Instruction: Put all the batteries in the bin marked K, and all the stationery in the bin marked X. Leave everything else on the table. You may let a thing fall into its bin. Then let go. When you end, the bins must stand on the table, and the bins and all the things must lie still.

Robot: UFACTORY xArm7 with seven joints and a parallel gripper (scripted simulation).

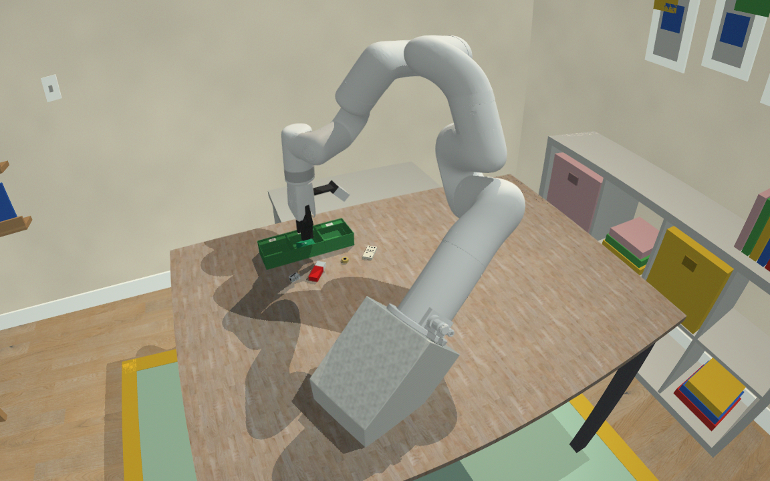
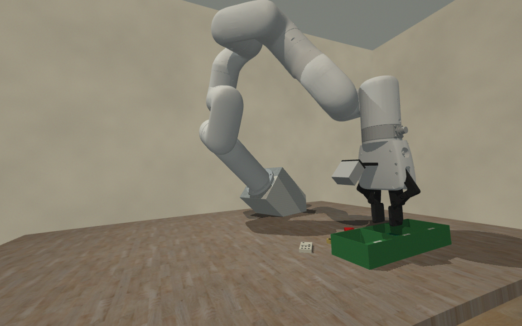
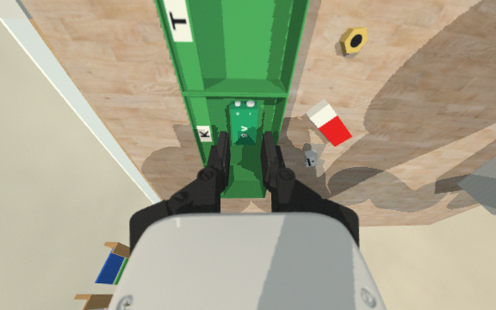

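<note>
Right now my hand is 50 mm above the green bin tray and 10 mm short of it. Round my hand: red-and-white eraser 100 mm behind, 60 mm below; then green 9 V battery 50 mm below, 10 mm to the right; then yellow nut 90 mm behind, 80 mm to the right, 70 mm below.
</note>
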